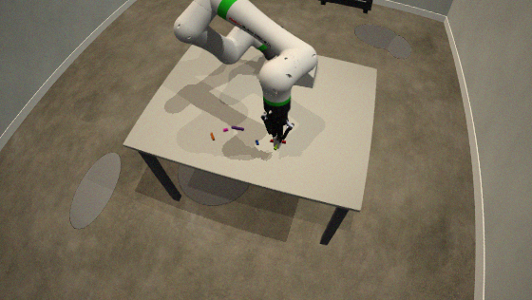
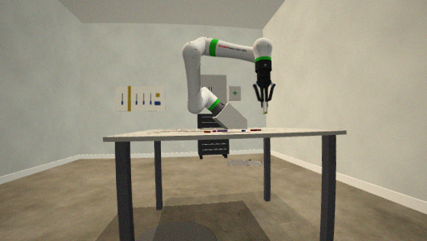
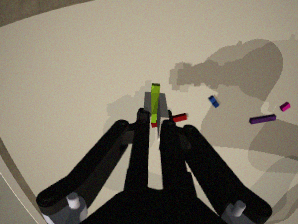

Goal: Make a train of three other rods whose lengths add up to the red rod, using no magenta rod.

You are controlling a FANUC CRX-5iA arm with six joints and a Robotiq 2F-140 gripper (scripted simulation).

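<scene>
Right now my hand is 130 mm above the red rod, 80 mm past it and 30 mm to the left of it. From my hand the other things lie so: magenta rod (280 mm to the right, 130 mm below, 70 mm behind); purple rod (230 mm to the right, 130 mm below, 90 mm behind); lime rod (30 mm below).
</scene>
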